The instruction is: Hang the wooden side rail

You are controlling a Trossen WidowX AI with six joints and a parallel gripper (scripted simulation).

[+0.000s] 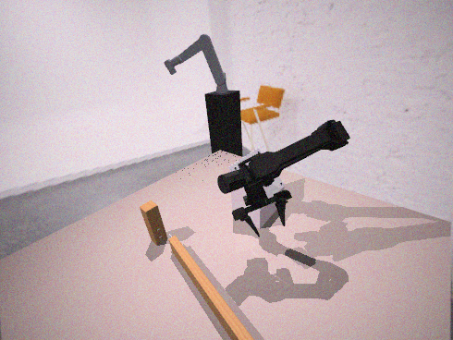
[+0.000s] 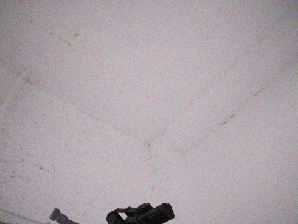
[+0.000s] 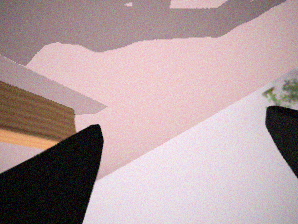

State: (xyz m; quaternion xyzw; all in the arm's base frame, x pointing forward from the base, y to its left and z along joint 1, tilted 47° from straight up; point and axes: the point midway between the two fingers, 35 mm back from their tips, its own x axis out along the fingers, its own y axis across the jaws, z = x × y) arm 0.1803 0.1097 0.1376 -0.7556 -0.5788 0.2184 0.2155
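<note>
Right now my gripper tip is 430 mm to the left of the headboard post, 160 mm short of it and 90 mm above it.
</note>
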